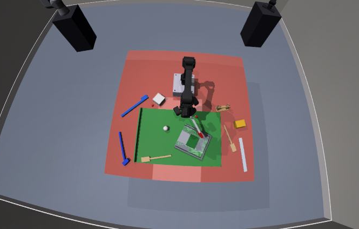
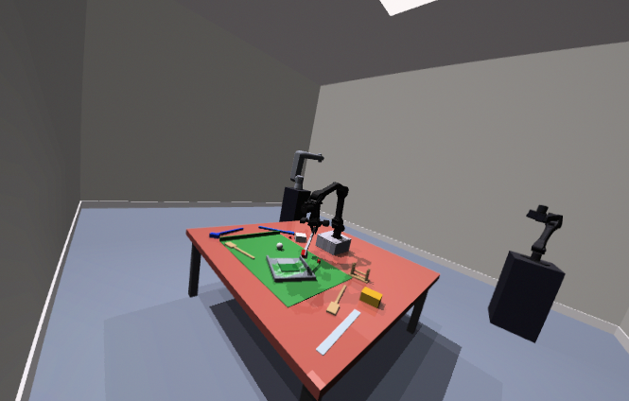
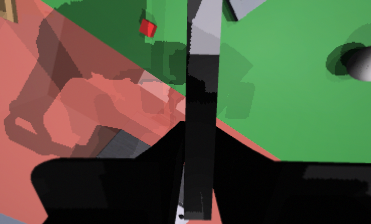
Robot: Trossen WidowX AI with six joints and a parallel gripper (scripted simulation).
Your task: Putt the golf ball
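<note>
The red putter is 10 cm ahead of my gripper tip, 5 cm to the left of it and 1 cm below it. The rest, counted from my gripper tip: green mat: 19 cm ahead, 7 cm to the right, 15 cm below; then white golf ball: 12 cm ahead, 17 cm to the right, 13 cm below; then white block: 15 cm behind, 23 cm to the right, 13 cm below.
</note>
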